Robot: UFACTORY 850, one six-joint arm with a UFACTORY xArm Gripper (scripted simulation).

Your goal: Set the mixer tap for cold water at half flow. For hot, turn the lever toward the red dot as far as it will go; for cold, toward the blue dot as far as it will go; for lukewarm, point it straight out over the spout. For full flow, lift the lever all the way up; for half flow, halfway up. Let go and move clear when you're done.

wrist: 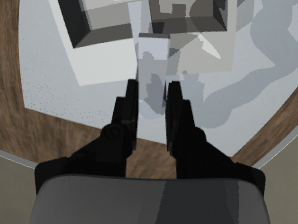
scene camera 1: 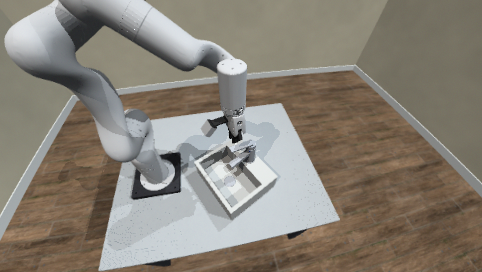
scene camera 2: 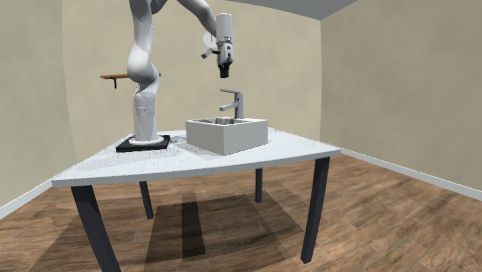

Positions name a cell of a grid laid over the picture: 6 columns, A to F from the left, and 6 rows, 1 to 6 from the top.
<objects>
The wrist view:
my gripper: D3
lever: D2
white square sink: C2
</objects>
